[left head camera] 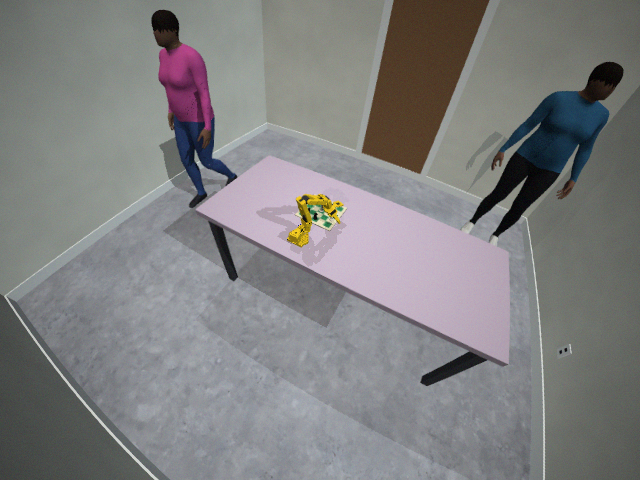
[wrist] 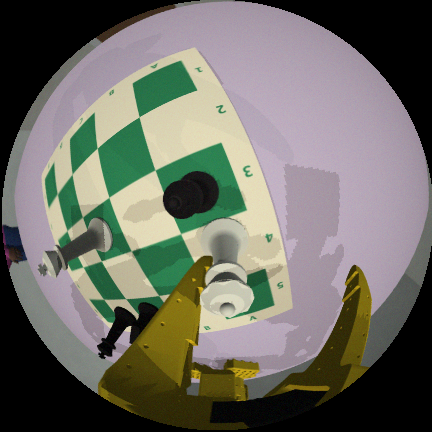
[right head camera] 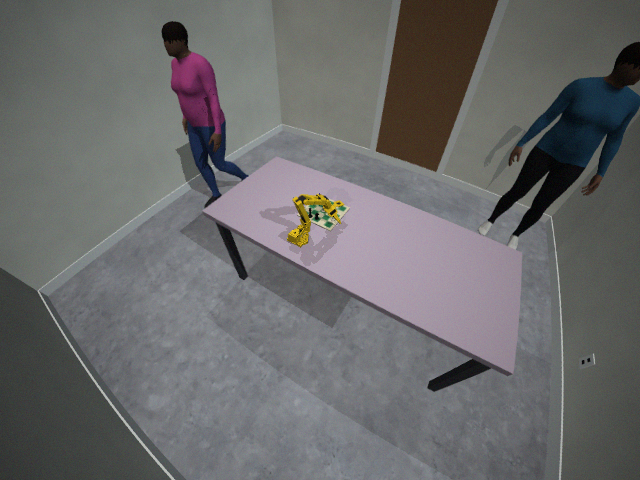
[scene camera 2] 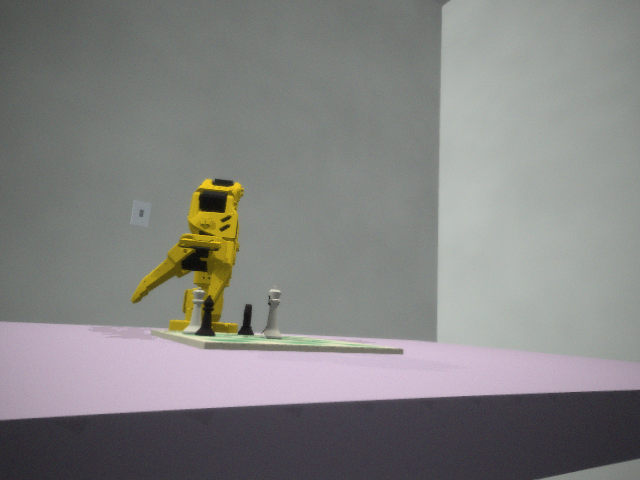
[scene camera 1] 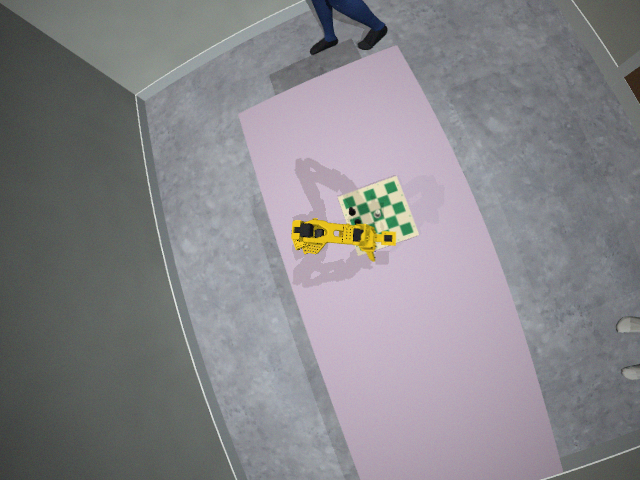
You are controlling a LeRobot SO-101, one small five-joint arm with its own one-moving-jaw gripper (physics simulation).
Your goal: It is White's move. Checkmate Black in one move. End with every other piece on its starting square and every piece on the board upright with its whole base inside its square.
Labels:
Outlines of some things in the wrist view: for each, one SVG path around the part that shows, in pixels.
A chessboard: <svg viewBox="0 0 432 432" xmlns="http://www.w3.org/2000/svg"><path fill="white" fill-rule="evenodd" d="M195 47L158 59L131 73L103 93L68 129L41 174L44 206L55 244L63 247L85 232L89 221L94 217L103 218L111 229L113 243L109 250L102 252L92 249L67 261L67 271L76 287L109 328L115 319L115 306L127 309L136 320L139 314L137 306L140 302L151 303L159 309L191 265L200 256L205 255L200 246L201 232L209 221L218 217L233 218L246 230L248 244L244 253L237 258L237 263L246 272L246 284L251 288L254 298L247 311L232 317L211 315L201 306L198 333L245 325L292 308L282 240L261 169L229 98ZM215 179L219 193L216 203L209 210L194 213L183 219L175 218L165 210L162 196L171 182L197 170L204 171Z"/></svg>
A white queen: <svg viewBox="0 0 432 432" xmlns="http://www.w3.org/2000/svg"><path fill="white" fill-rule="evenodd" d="M218 217L209 221L204 226L200 235L201 249L205 255L212 256L213 264L209 266L205 273L206 286L200 292L199 298L200 305L211 315L232 317L240 312L247 311L254 298L251 288L246 284L246 272L237 263L237 258L246 250L248 236L243 225L237 220L230 217Z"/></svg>

